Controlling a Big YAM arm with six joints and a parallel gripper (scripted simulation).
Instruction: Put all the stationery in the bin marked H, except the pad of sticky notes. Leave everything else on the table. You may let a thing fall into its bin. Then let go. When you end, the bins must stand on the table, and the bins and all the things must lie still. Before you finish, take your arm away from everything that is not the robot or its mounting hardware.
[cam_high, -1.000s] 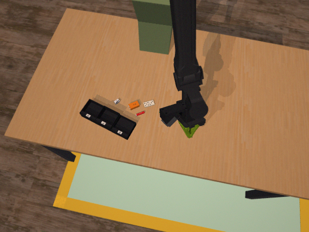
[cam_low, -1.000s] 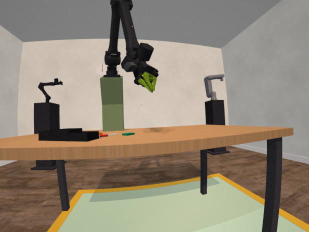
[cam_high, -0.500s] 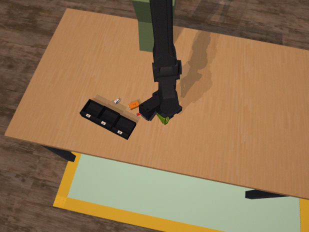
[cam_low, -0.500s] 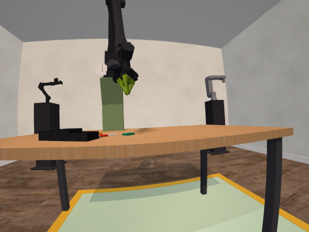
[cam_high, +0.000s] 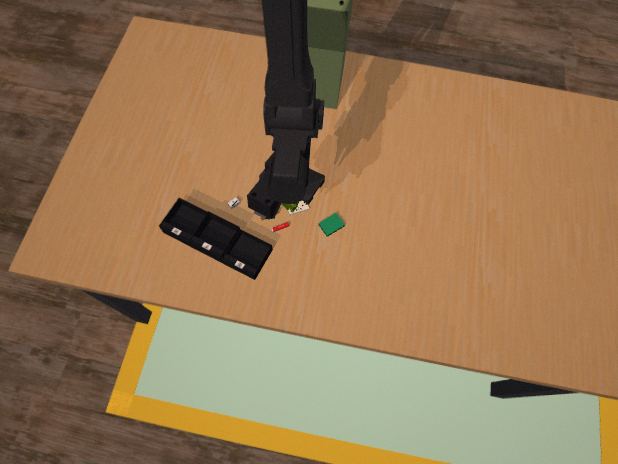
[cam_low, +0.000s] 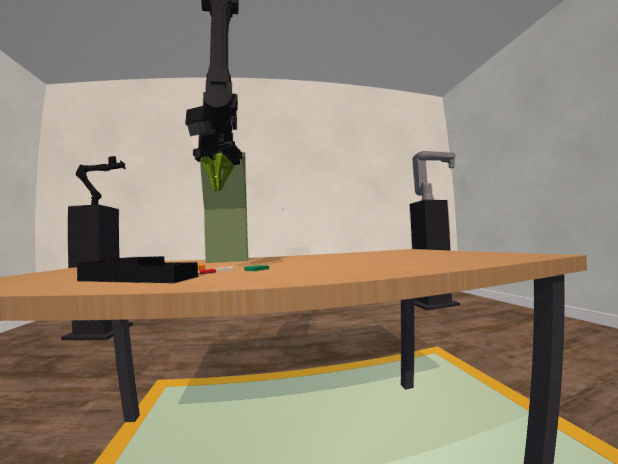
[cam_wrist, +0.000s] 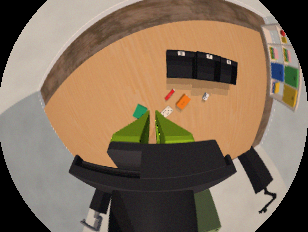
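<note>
Right now my hand is 60 mm past the orange block, 80 mm to the left of it and 190 mm above it. Round my hand: green pad 70 mm behind, 80 mm to the left, 190 mm below; then white domino 90 mm behind, 10 mm to the right, 190 mm below; then red stick 30 mm behind, 40 mm to the right, 190 mm below.
</note>
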